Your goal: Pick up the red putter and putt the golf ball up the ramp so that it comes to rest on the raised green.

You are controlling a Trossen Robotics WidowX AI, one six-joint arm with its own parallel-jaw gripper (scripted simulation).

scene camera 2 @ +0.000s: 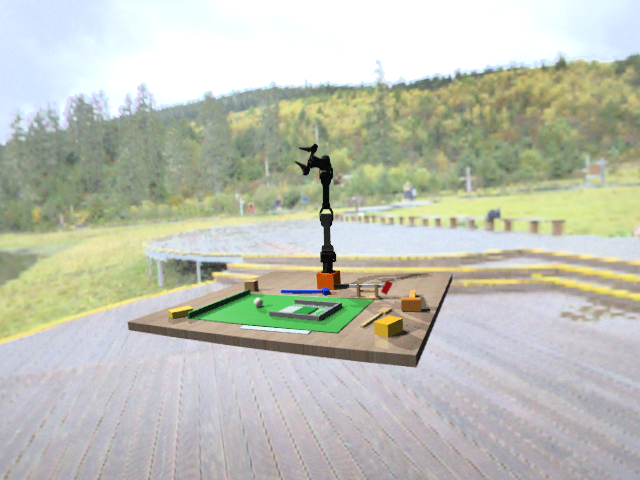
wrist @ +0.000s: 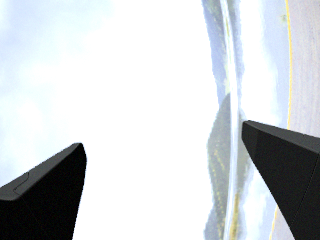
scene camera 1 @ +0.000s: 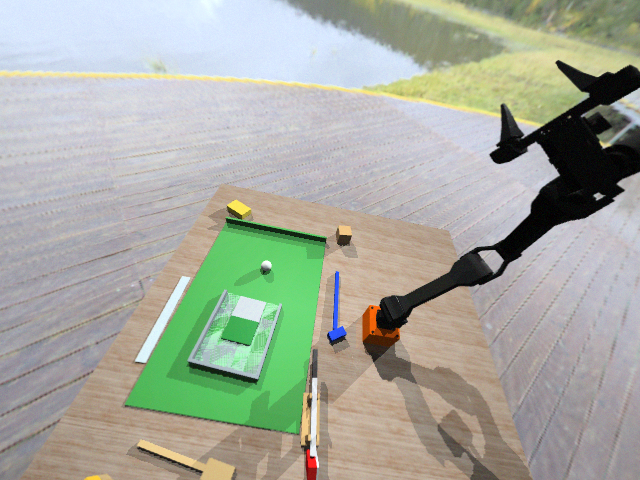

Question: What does my gripper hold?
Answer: Nothing.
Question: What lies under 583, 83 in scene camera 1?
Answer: My gripper.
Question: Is my gripper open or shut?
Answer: Open.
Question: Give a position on a white strip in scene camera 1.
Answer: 143, 355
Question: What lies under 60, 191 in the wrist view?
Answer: My gripper.
